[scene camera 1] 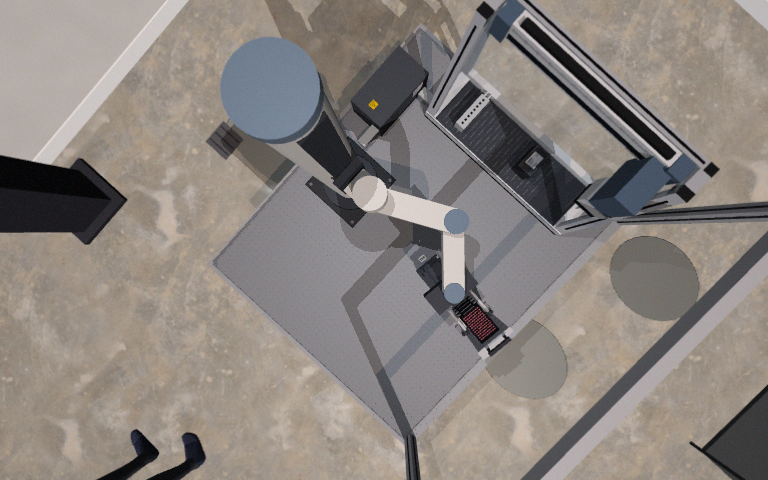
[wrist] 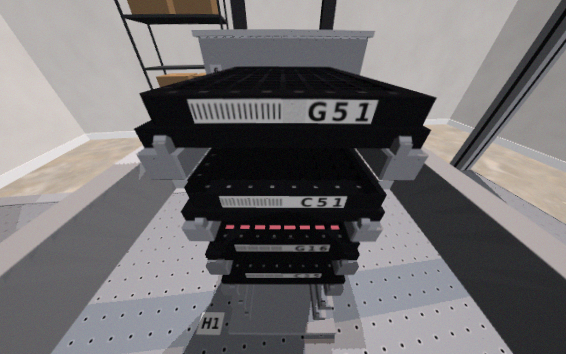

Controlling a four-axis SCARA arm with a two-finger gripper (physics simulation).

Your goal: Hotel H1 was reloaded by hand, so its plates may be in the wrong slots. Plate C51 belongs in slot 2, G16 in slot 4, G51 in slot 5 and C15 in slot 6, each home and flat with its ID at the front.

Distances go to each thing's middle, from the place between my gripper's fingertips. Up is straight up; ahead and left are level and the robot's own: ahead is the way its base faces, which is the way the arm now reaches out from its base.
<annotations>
Now: the plate C51 (wrist: pixel 232 184) 10 mm ahead of my hand and 10 mm below it. The rest, counted from my hand: plate G51 (scene camera 1: pixel 478 322): 10 mm ahead, 20 mm above; then plate C15 (wrist: pixel 243 271): 10 mm ahead, 80 mm below; then plate G16 (wrist: pixel 236 240): 10 mm ahead, 50 mm below.
</annotations>
